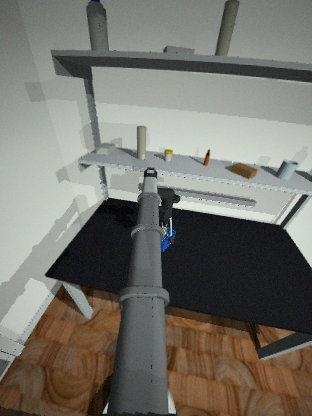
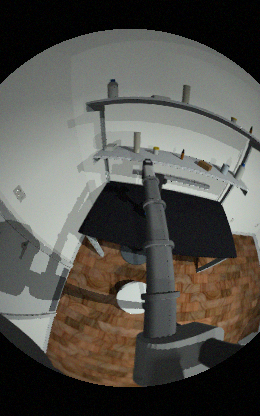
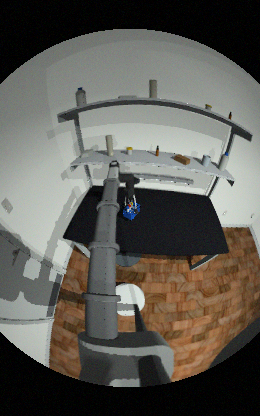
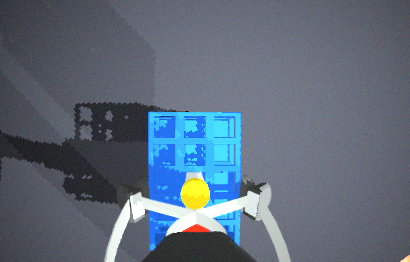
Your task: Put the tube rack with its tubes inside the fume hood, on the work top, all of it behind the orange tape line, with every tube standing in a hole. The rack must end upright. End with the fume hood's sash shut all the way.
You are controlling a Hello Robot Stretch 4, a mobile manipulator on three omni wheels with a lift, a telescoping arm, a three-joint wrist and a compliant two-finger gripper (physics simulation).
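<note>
The blue tube rack is upright, and its shadow lies apart from it on the dark table top, so it hangs a little above it. My gripper points down and is shut on the rack, one fingertip against each long side. A tube with a yellow cap stands in the rack between the fingers. Part of a red cap shows behind it. The near end of the rack and any other tubes are hidden by the gripper. The fume hood, its sash and the orange tape line do not show.
The black table stands against the wall. Above its back edge is a lower shelf with bottles, a brown block and cups, and an upper shelf. A round white stool or disc is on the floor before the table.
</note>
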